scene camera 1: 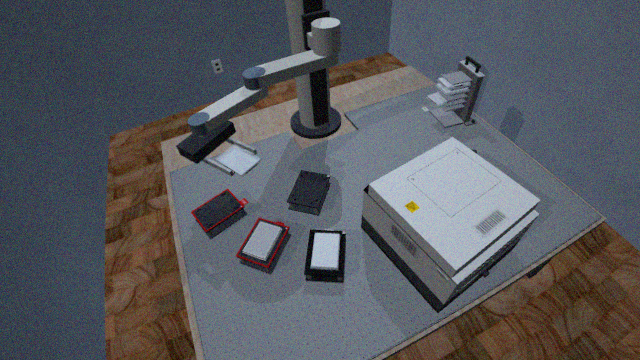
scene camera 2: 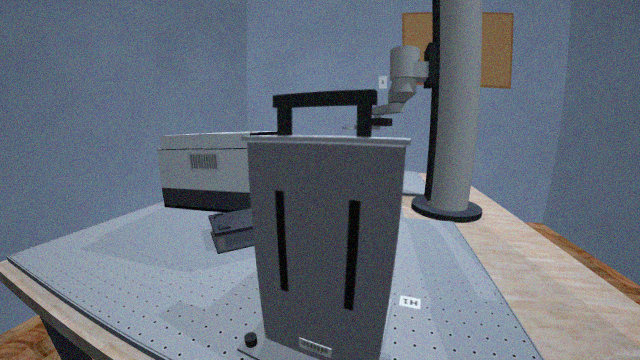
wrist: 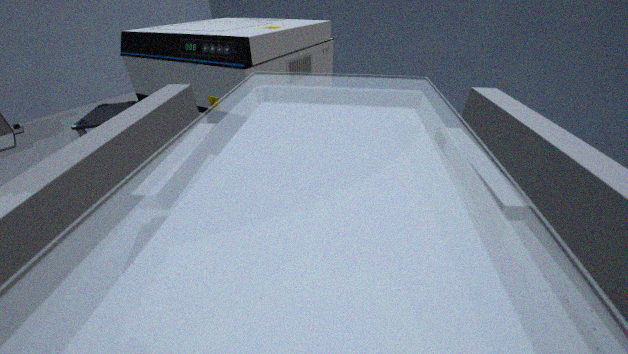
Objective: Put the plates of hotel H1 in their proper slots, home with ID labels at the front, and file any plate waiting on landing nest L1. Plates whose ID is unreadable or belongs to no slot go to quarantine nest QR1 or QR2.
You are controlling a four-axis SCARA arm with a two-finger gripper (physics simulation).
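Where they show: gripper, fingertip midpoint: [scene camera 1: 244, 162] [scene camera 2: 350, 127] [wrist: 327, 110]; arm's base, link origin: [scene camera 1: 315, 122] [scene camera 2: 445, 209].
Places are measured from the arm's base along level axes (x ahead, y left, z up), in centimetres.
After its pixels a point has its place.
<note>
My gripper [scene camera 1: 244, 162] @(x 42.1, y -41.4, z 28.5 cm) [wrist: 327, 110] @(x 42.1, y -41.4, z 28.5 cm) is shut on a clear-lidded white plate [scene camera 1: 237, 159] @(x 40.1, y -42.9, z 28.8 cm) [wrist: 320, 210] @(x 37.2, y -44.3, z 28.8 cm), held level above the left rear of the bench. No ID label is readable on it. Hotel H1 [scene camera 1: 472, 92] @(x 35.2, y 62.3, z 18.3 cm) [scene camera 2: 325, 225] @(x 28.2, y 66.2, z 19.2 cm) stands at the far right in scene camera 1, with several plates stacked in it; scene camera 2 sees its back, hiding them. A red-rimmed nest [scene camera 1: 218, 210] @(x 37.5, y -55.6, z 6.3 cm) holds no plate. Another red-rimmed nest [scene camera 1: 252, 261] @(x 63.1, y -49.9, z 6.3 cm) holds a white plate [scene camera 1: 264, 240] @(x 58.3, y -43.9, z 7.7 cm). A black nest [scene camera 1: 325, 275] @(x 77.6, y -30.9, z 6.1 cm) holds a white plate [scene camera 1: 326, 250] @(x 70.7, y -27.2, z 7.7 cm). Nest labels are unreadable.
A black block-like nest [scene camera 1: 309, 191] @(x 44.6, y -22.0, z 6.3 cm) without a plate stands mid-bench, in front of the arm's column [scene camera 1: 312, 95] @(x 7.5, y -3.4, z 21.0 cm) [scene camera 2: 455, 110] @(x 2.0, y 7.2, z 34.3 cm). A large white instrument [scene camera 1: 450, 175] @(x 74.8, y 12.9, z 26.5 cm) [scene camera 2: 205, 170] @(x 77.2, y 27.7, z 15.0 cm) [wrist: 290, 50] @(x 79.0, y -8.8, z 22.4 cm) stands on the right in scene camera 1. An H1 label [scene camera 2: 410, 302] @(x 17.5, y 52.9, z 1.3 cm) lies beside the hotel.
</note>
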